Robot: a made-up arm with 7 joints. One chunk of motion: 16 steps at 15 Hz.
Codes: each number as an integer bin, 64 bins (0 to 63) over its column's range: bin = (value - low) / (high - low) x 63, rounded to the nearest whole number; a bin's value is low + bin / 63 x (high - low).
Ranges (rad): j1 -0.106..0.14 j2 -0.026..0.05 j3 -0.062..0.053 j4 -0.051..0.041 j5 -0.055..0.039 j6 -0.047..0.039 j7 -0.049..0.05
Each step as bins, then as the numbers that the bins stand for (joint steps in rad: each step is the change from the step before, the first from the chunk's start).
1 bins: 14 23 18 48 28 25 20
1 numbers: -0.05133 0.00175 -0.02914 0.01910 -0.01322 -0.01287 -0.01757
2 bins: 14 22 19 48 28 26 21
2 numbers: -0.05133 0.00054 -0.02732 0.01910 -0.01322 -0.01151 -0.01600
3 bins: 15 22 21 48 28 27 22
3 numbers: -0.04743 0.00054 -0.02367 0.01910 -0.01322 -0.01014 -0.01443
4 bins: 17 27 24 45 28 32 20
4 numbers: -0.03962 0.00657 -0.01819 0.01471 -0.01322 -0.00332 -0.01757
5 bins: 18 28 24 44 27 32 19
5 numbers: -0.03571 0.00778 -0.01819 0.01325 -0.01471 -0.00332 -0.01914
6 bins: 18 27 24 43 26 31 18
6 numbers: -0.03571 0.00657 -0.01819 0.01179 -0.01621 -0.00468 -0.02071
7 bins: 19 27 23 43 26 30 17
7 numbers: -0.03181 0.00657 -0.02002 0.01179 -0.01621 -0.00605 -0.02229
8 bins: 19 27 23 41 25 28 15
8 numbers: -0.03181 0.00657 -0.02002 0.00887 -0.01770 -0.00878 -0.02543
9 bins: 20 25 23 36 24 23 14
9 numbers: -0.02790 0.00416 -0.02002 0.00157 -0.01919 -0.01560 -0.02700
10 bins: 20 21 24 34 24 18 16
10 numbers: -0.02790 -0.00067 -0.01819 -0.00135 -0.01919 -0.02243 -0.02386
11 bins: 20 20 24 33 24 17 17
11 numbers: -0.02790 -0.00187 -0.01819 -0.00281 -0.01919 -0.02379 -0.02229
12 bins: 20 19 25 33 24 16 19
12 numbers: -0.02790 -0.00308 -0.01637 -0.00281 -0.01919 -0.02516 -0.01914
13 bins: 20 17 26 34 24 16 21
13 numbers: -0.02790 -0.00549 -0.01454 -0.00135 -0.01919 -0.02516 -0.01600
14 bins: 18 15 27 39 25 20 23
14 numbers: -0.03571 -0.00790 -0.01271 0.00595 -0.01770 -0.01970 -0.01286
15 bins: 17 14 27 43 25 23 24
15 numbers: -0.03962 -0.00911 -0.01271 0.01179 -0.01770 -0.01560 -0.01129
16 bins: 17 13 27 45 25 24 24
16 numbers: -0.03962 -0.01032 -0.01271 0.01471 -0.01770 -0.01424 -0.01129
